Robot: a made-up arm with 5 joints.
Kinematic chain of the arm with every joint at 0, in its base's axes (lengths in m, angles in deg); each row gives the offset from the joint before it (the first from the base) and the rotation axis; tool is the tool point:
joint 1: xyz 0 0 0.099 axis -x
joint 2: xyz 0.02 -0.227 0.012 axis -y
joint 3: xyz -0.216 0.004 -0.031 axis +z
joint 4: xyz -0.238 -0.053 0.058 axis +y
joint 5: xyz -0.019 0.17 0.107 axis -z
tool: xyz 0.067 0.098 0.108
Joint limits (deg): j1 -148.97..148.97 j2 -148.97..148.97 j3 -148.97..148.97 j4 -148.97..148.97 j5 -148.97..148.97
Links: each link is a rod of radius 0.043 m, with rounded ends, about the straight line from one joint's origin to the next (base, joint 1, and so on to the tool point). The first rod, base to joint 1, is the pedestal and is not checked.
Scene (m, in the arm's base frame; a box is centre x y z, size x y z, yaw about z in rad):
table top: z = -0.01
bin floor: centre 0.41 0.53 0 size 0.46 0.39 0.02 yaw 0.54
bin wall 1: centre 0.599 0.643 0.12 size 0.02 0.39 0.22 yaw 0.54
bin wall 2: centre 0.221 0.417 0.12 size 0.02 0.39 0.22 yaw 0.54
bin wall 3: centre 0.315 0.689 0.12 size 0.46 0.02 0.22 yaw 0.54
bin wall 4: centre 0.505 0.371 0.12 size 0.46 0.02 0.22 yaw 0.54
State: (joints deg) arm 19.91 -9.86 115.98 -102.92 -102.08
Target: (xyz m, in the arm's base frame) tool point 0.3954 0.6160 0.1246
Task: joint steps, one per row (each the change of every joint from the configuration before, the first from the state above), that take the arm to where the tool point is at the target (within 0.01 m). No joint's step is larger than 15 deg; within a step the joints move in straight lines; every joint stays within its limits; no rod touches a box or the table.
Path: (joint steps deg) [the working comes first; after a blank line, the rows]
Joints at the target: 93.96 -121.22 6.66 -71.19 -72.06
Straight joint move there: touches bin wall 3.

1: 8.02 -13.79 -11.88 4.04 3.47
2: 8.01 -13.79 -11.89 4.04 3.48
3: 8.02 -13.80 -11.88 4.04 3.47
4: 8.01 -13.79 -11.88 4.04 3.47
5: 8.02 -13.79 -11.89 4.05 3.48
6: 8.02 -13.79 -11.88 4.04 3.47
7: 8.01 -13.79 -11.88 4.04 3.47
8: 8.02 -13.79 -11.89 4.04 3.48
9: 9.92 -1.03 -14.25 -0.60 2.23

